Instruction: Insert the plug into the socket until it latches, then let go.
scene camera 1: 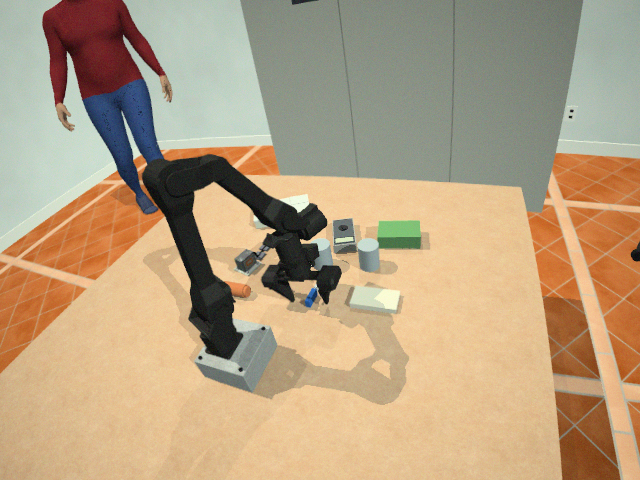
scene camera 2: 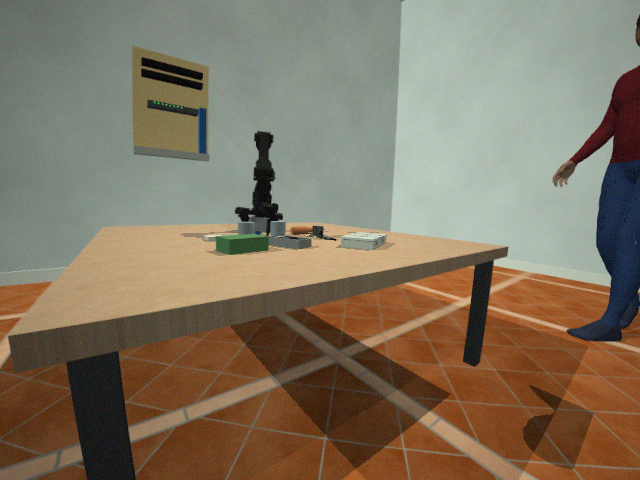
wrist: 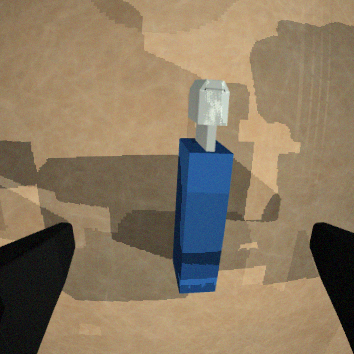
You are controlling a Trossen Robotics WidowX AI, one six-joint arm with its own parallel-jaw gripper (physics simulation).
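Seen in the pictures: gripper, fingertip midpoint: (scene camera 1: 310,302) (wrist: 195,237); arm's base at its link origin: (scene camera 1: 224,343) (scene camera 2: 260,217).
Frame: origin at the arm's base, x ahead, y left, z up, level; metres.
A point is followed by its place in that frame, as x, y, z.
The plug (scene camera 1: 310,297) @[0.205, -0.109, -0.044] (wrist: 204,215) @[0.218, -0.106, -0.044] has a long blue body and a pale grey tip. It lies on the table, its tip towards the top of the wrist view. My gripper (scene camera 1: 309,300) @[0.202, -0.107, -0.059] (wrist: 195,237) @[0.202, -0.107, -0.059] is open, with its black fingers wide apart on either side of the plug and not touching it. A small dark grey housing (scene camera 1: 247,261) @[0.287, 0.114, -0.034] (scene camera 2: 317,231) @[0.317, 0.111, -0.040] with a brownish face stands on a light base plate, left of the gripper in scene camera 1; it looks like the socket. Its opening is too small to make out. The socket does not show in the wrist view.
Two grey cylinders (scene camera 1: 368,255) @[0.340, -0.223, -0.007] (scene camera 2: 278,227) @[0.372, -0.101, -0.014] stand behind the gripper, with a grey device (scene camera 1: 343,233) @[0.461, -0.116, -0.039], a green block (scene camera 1: 399,234) @[0.461, -0.281, -0.024] (scene camera 2: 241,243) @[0.531, -0.294, -0.037] and a white box (scene camera 2: 363,240) @[0.628, 0.061, -0.036] farther back. A pale slab (scene camera 1: 374,299) @[0.234, -0.261, -0.049] lies right, an orange cylinder (scene camera 1: 239,289) @[0.181, 0.079, -0.033] left. A person (scene camera 1: 95,51) stands beyond the table.
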